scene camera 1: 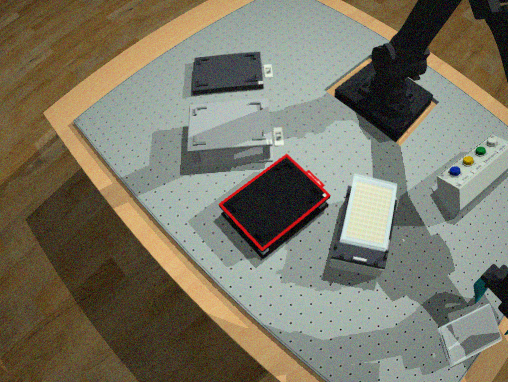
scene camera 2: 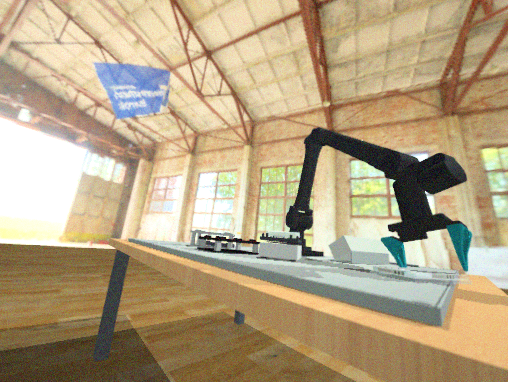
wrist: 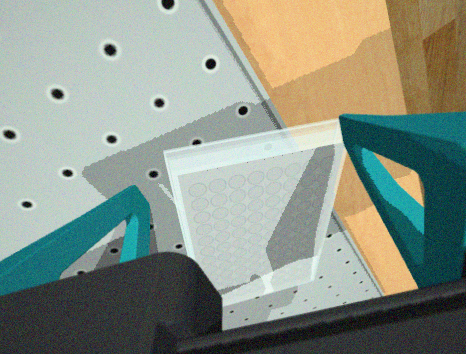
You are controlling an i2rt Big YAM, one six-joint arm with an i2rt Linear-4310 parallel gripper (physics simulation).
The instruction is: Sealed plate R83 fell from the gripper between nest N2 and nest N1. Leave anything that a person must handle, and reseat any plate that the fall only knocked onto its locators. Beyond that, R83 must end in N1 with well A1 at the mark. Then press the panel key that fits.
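Places are measured from the arm's base along level axes (x ahead, y left, z up), in metres.
Pixels of known places: gripper, between the fingertips: (scene camera 1: 491, 317) (wrist: 235, 164); arm's base, origin of its link: (scene camera 1: 387, 95).
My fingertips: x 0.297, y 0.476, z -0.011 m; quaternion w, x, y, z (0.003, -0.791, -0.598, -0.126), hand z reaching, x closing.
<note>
For each thing: its top centre in the pictures, then the offset to it from my fingertips.
- clear plate with round wells, centre of its top: (wrist: 262, 242) (scene camera 1: 472, 333) (scene camera 2: 417, 270) 0.054 m ahead, 0.020 m right, 0.004 m up
- light grey nest, centre of its top: (scene camera 1: 228, 120) (scene camera 2: 214, 231) 0.024 m ahead, 0.667 m right, 0.055 m up
- dark nest, centre of its top: (scene camera 1: 226, 67) (scene camera 2: 218, 241) 0.116 m back, 0.814 m right, 0.013 m up
- red-outlined black nest, centre of its top: (scene camera 1: 275, 198) (scene camera 2: 230, 237) 0.088 m ahead, 0.493 m right, 0.036 m up
- cream-welled plate, centre of its top: (scene camera 1: 371, 208) (scene camera 2: 284, 230) 0.011 m ahead, 0.338 m right, 0.071 m up
- key panel, centre of its top: (scene camera 1: 484, 158) (scene camera 2: 359, 237) 0.252 m back, 0.198 m right, 0.074 m up
A clear plate with round wells (scene camera 1: 470, 336) (scene camera 2: 442, 274) (wrist: 250, 215) lies near the board's edge and partly overlaps the wooden rim in view; I cannot read a name or find the A1 mark on it. My gripper (scene camera 2: 435, 268) (wrist: 235, 164) is open and empty, low over the plate. In the wrist view its right fingertip is by the plate's upper right corner, and its left fingertip is well left of the plate. A light grey nest (scene camera 1: 227, 125), whose tag seems to read N1, is empty. A dark nest (scene camera 1: 227, 72) behind it is empty; its tag is unclear.
A red-outlined black nest (scene camera 1: 274, 202) stands in front of the grey nest. A cream-welled plate (scene camera 1: 369, 212) rests on a dark stand (scene camera 1: 362, 258). The key panel (scene camera 1: 472, 184) (scene camera 2: 362, 250) has blue, yellow, green and whitish keys. The arm base (scene camera 1: 382, 102) is at the back.
</note>
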